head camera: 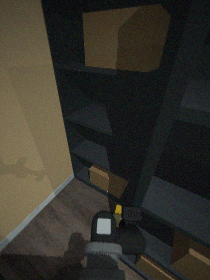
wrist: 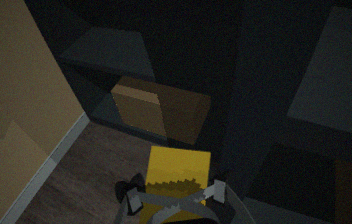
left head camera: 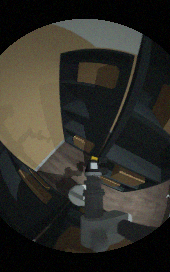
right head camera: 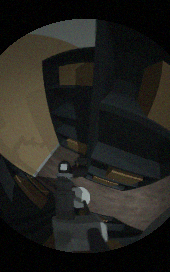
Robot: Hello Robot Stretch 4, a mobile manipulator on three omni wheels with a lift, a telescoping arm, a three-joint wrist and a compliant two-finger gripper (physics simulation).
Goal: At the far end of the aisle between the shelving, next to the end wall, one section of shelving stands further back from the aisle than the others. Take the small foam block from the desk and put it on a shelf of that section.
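Places are measured from the robot's base along level axes (x ahead, y left, z up), in metres.
Pixels of known places: gripper, fingertip midpoint: (head camera: 119, 213) (wrist: 175, 181); robot's base at its link origin: (left head camera: 79, 194) (right head camera: 78, 196).
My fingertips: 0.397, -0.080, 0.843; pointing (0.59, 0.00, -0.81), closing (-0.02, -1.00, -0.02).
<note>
For each thing: its top centre in the pictures, then the offset to it from my fingertips, as dx, dy, dz. "pt": a spot on its surface instead.
- small foam block at its top centre: (wrist: 174, 181) (head camera: 121, 213) (left head camera: 93, 159) -0.017, -0.001, +0.042
- large cardboard box at its top centre: (head camera: 127, 14) (right head camera: 79, 64) (left head camera: 100, 64) +0.738, -0.011, +0.848
- smaller box at its top centre: (wrist: 161, 81) (head camera: 110, 168) (right head camera: 78, 138) (left head camera: 85, 137) +0.756, +0.021, -0.524
- nearer shelving section at a spot on its surface: (head camera: 172, 200) pt +0.015, -0.232, +0.120
The small foam block (head camera: 118, 209) (left head camera: 94, 158) (wrist: 179, 164) is yellow. My gripper (wrist: 175, 181) is shut on it, with a finger on each side, and the block sticks out ahead of the fingertips. In the head camera view the wrist partly hides the fingers. The set-back shelving section (head camera: 90, 118) (left head camera: 75, 109) (right head camera: 64, 109) (wrist: 107, 47) is dark and stands against the end wall. The block shows in front of its lower right part, in the air; its exact distance from the shelves cannot be told.
A large cardboard box (head camera: 102, 40) sits on an upper shelf of that section, and a smaller box (head camera: 99, 175) (wrist: 140, 110) on its bottom shelf. The tan end wall (head camera: 30, 100) is at the left. A nearer shelving section (head camera: 172, 200) with boxes juts out at the right.
</note>
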